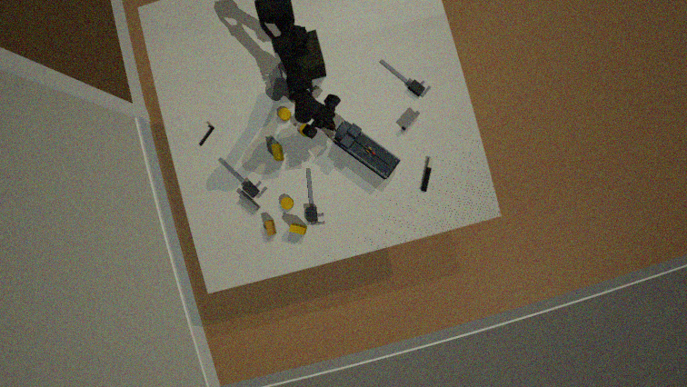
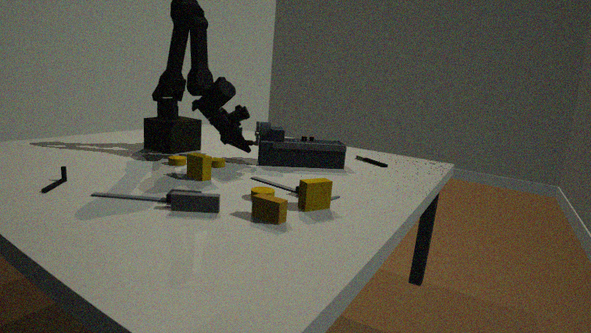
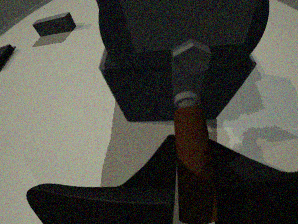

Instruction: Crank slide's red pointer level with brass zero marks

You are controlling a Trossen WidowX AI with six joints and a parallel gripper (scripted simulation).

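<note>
The brown crank handle is 30 mm above my gripper tip, 20 mm behind it and 10 mm to the right of it. Also, from my gripper tip: slide (160 mm ahead, 100 mm to the left, 50 mm above); black l-shaped key (480 mm to the right, 210 mm behind, 20 mm below); black bar (320 mm ahead, 290 mm to the left, 30 mm below).
</note>
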